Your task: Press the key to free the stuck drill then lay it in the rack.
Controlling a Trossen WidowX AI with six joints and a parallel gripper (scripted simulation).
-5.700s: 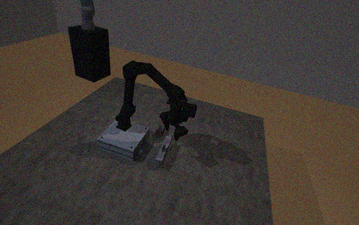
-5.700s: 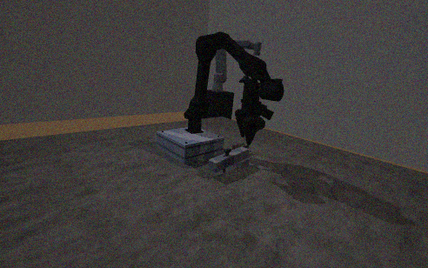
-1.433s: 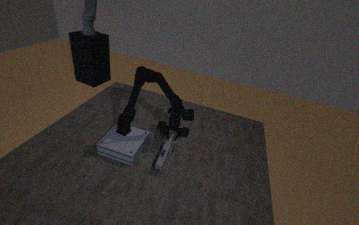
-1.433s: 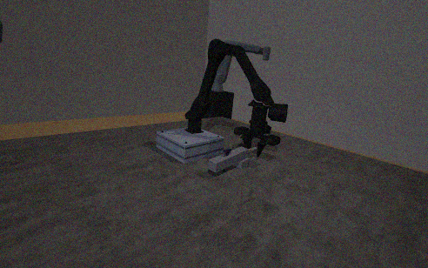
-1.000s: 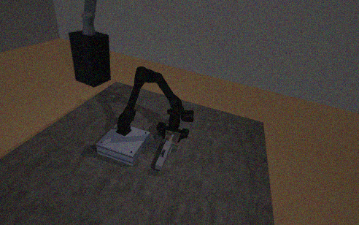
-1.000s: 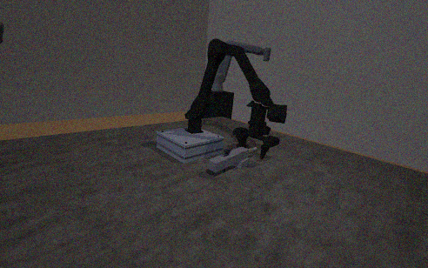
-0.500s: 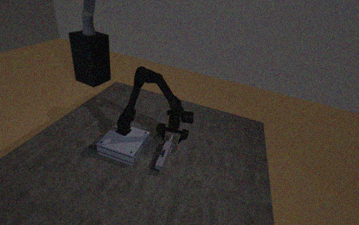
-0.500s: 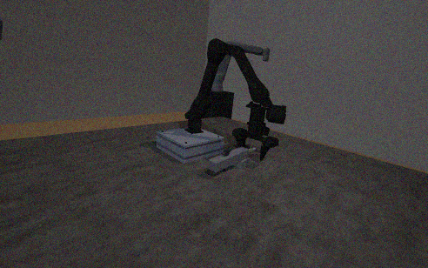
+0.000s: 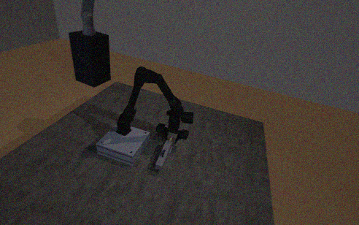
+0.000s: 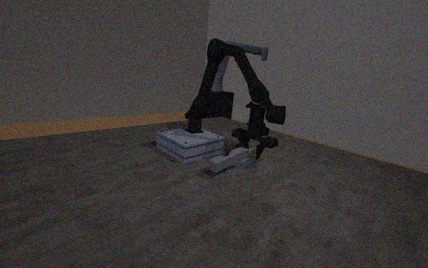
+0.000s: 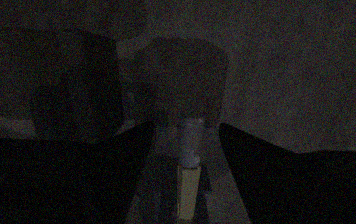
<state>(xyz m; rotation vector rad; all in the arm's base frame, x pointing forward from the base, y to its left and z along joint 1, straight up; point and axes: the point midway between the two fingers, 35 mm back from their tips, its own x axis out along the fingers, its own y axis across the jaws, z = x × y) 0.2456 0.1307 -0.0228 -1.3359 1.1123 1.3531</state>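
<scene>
My gripper tip is 10 mm short of the drill, 40 mm to the left of it and 30 mm below it. From my gripper tip the other things lie so: dark key 30 mm ahead, 160 mm to the right, 40 mm above; grey fixture block 30 mm ahead, 140 mm to the right, 20 mm above.
</scene>
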